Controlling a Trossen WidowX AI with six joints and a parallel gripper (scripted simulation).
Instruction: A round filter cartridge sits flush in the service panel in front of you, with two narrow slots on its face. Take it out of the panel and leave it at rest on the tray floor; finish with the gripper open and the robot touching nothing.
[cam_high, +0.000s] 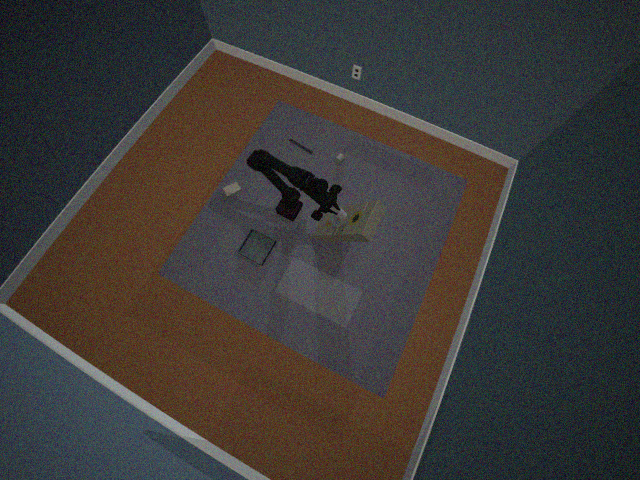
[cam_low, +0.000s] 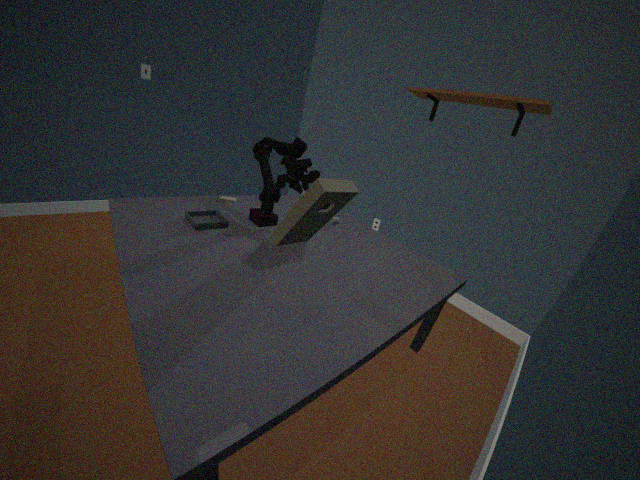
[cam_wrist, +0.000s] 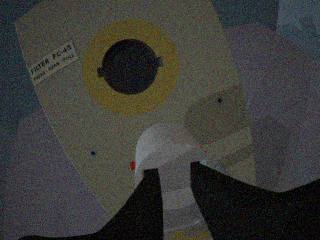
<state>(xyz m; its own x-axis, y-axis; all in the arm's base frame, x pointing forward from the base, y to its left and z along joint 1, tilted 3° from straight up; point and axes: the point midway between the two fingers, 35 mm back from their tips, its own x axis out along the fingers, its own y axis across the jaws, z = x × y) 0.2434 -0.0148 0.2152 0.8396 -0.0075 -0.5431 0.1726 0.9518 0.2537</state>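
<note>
Right now my gripper tip is 1 cm short of the white round filter cartridge and 1 cm above it. From my gripper tip the other things lie so: cream service panel 6 cm below, 5 cm ahead; small cream block 64 cm behind, 23 cm below, 3 cm to the right; dark square tray 34 cm behind, 27 cm to the right, 23 cm below.
</note>
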